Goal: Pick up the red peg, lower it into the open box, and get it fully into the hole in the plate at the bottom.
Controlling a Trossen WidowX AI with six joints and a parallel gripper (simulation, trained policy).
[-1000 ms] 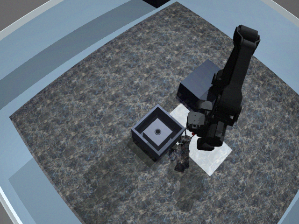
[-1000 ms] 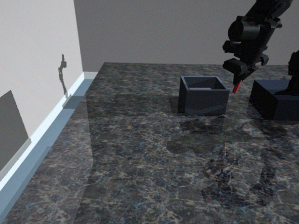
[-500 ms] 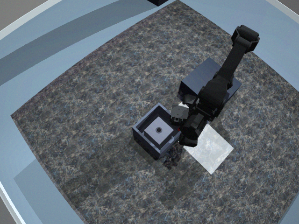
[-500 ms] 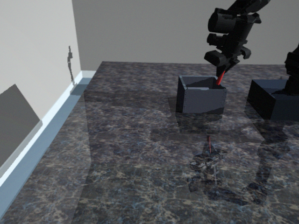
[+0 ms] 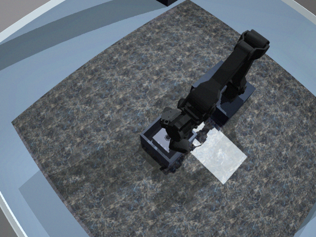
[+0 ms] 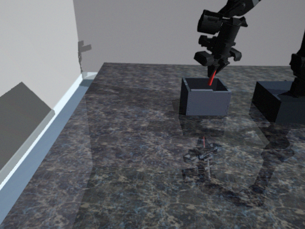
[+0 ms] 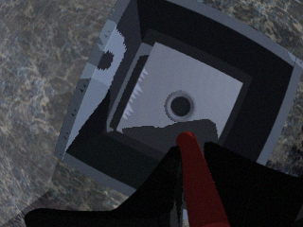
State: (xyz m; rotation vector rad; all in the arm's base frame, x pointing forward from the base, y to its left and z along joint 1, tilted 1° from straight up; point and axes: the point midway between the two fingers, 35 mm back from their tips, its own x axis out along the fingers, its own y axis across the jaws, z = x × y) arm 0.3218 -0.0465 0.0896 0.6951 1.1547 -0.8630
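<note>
My gripper tip is 10 mm to the right of the red peg and 10 mm below it. The rest, counted from my gripper tip: dark box: 10 mm ahead, 20 mm to the right, 110 mm below; then light grey plate: 10 mm ahead, 20 mm to the right, 90 mm below.
</note>
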